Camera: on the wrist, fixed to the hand. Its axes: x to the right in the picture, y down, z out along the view.
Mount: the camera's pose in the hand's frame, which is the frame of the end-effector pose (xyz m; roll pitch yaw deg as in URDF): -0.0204 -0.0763 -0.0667 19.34 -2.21 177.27
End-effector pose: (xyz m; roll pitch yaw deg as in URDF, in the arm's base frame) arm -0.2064 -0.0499 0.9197 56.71 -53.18 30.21
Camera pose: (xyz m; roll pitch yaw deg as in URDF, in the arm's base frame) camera -0.1545 -0.0036 0.8432 -37.00 49.68 -149.25
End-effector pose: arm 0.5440 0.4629 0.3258 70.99 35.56 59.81
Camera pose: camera 0.4752 0.4206 0.2613 -52.64 -38.85 -118.65
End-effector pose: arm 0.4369 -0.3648 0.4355 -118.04 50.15 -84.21
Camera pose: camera 0.4203 -0.4295 0.5144 138.06 -46.70 94.82
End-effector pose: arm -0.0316 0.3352 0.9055 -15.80 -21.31 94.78
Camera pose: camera 0.0599 0.3396 0.8576 33.88 19.89 -88.65
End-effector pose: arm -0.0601 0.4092 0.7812 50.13 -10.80 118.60
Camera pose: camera -0.0616 0.4072 0.6779 -30.85 7.29 -61.45
